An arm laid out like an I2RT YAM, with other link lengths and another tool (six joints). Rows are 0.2 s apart.
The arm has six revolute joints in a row. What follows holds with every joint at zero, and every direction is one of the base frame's.
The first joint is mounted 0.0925 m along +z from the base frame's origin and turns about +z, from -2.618 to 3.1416 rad.
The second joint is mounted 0.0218 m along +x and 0.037 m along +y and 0.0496 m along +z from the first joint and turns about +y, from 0 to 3.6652 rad.
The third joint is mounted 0.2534 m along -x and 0.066 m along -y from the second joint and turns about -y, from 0 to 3.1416 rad.
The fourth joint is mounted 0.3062 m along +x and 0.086 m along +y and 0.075 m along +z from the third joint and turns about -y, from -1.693 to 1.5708 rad.
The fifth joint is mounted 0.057 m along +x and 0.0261 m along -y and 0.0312 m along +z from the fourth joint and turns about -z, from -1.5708 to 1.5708 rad.
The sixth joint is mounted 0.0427 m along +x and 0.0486 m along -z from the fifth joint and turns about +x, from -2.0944 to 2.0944 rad.
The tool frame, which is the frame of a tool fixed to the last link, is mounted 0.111 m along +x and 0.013 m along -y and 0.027 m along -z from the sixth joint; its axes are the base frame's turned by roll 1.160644, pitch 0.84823 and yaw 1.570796 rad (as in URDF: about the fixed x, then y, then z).
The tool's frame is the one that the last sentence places.
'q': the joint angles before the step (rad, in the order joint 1, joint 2, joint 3, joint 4, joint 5, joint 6). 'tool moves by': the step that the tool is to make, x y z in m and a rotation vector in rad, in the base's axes. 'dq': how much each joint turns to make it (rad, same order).
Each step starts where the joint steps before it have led.
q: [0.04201 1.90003 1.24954 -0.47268 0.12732 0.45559]
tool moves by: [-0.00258 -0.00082 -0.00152 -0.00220 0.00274 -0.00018]
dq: [-0.00098 -0.00519 -0.01160 0.00379 0.00154 -0.00163]
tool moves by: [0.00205 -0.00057 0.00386 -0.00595 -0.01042 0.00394]
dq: [0.00037 -0.00591 0.00364 0.00140 0.00418 -0.00604]
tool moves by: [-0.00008 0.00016 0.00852 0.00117 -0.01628 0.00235]
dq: [-0.00002 -0.02471 -0.00474 -0.00340 -0.00150 -0.00191]
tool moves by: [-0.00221 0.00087 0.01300 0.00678 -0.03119 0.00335]
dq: [-0.00001 -0.04876 -0.02133 0.00407 -0.00642 -0.00040]
